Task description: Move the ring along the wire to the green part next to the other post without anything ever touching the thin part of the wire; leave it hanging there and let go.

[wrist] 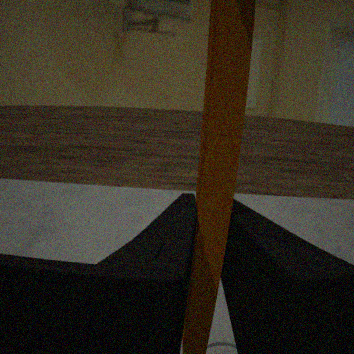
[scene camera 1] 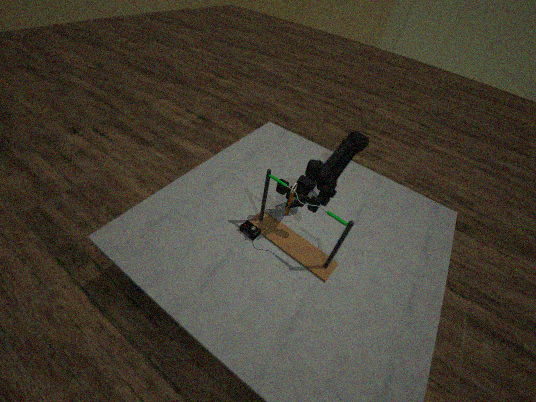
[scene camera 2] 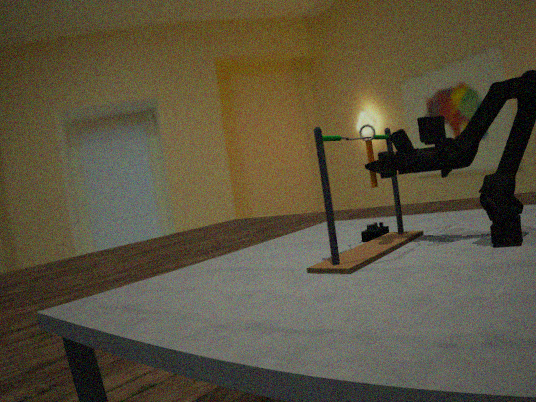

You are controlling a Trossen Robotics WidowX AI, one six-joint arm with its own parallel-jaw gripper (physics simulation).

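Where they show: gripper, fingertip midpoint: (wrist: 202, 206) (scene camera 1: 287, 207) (scene camera 2: 366, 166); arm's base, origin of the base link: (scene camera 1: 322, 199) (scene camera 2: 508, 243).
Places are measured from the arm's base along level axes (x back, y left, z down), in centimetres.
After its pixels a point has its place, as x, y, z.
My gripper (scene camera 2: 371, 166) {-35.3, -4.4, -21.1} (wrist: 202, 206) {-35.3, -4.4, -21.1} is shut on the orange handle (scene camera 1: 289, 201) {-34.3, -4.5, -23.4} (scene camera 2: 369, 150) {-33.5, -4.0, -25.1} (wrist: 222, 125) {-32.9, -4.4, -24.4}, which stands nearly upright. The ring (scene camera 2: 367, 125) {-33.1, -4.3, -31.5} at the handle's top is around the wire, just past the inner end of the green part (scene camera 1: 278, 180) {-33.1, -11.3, -28.9} (scene camera 2: 382, 136) {-32.2, -11.2, -28.5} at the far post (scene camera 2: 395, 195) {-32.4, -15.4, -12.1}. The thin wire (scene camera 2: 351, 138) {-36.3, -0.3, -28.6} seems to pass through the ring's lower half; whether they touch is too small to tell. The other green part (scene camera 1: 338, 218) {-34.9, 14.1, -29.0} (scene camera 2: 332, 138) {-34.1, 13.9, -28.3} is beside the near post (scene camera 1: 339, 245) {-35.7, 18.8, -18.1} (scene camera 2: 326, 200) {-34.9, 19.2, -15.2}. The ring does not show in the wrist view.
The posts stand on a wooden base (scene camera 1: 300, 247) {-33.6, 5.6, -1.2} (scene camera 2: 360, 257) {-32.0, 12.4, -1.2} on the pale table (scene camera 1: 200, 280) {-69.8, -16.8, 0.0} (scene camera 2: 250, 320) {-32.8, 50.9, 0.0}. A small black box (scene camera 1: 250, 229) {-41.8, -15.3, -4.2} (scene camera 2: 375, 231) {-38.6, -12.3, -2.9} with a thin cable is beside the base near the far post. The arm reaches in from the side opposite the box.
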